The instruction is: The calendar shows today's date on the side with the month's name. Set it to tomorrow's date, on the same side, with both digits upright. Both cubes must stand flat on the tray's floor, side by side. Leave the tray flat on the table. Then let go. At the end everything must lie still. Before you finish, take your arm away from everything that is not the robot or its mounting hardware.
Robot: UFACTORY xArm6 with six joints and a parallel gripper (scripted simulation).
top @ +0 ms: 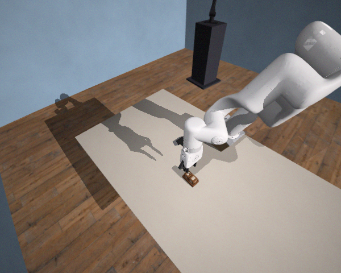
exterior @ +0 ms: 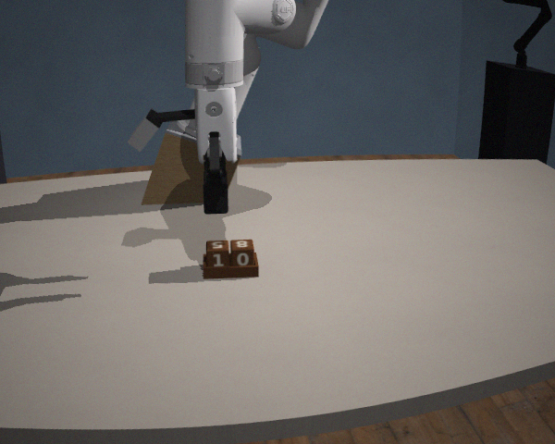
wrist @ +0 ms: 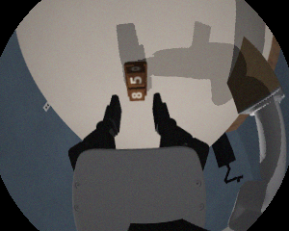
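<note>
Now: hand 90 mm above the brown digit cube. From my hand the other things lie so: brown cube 90 mm below, 30 mm to the left; brown calendar tray 110 mm below, 20 mm to the left.
</note>
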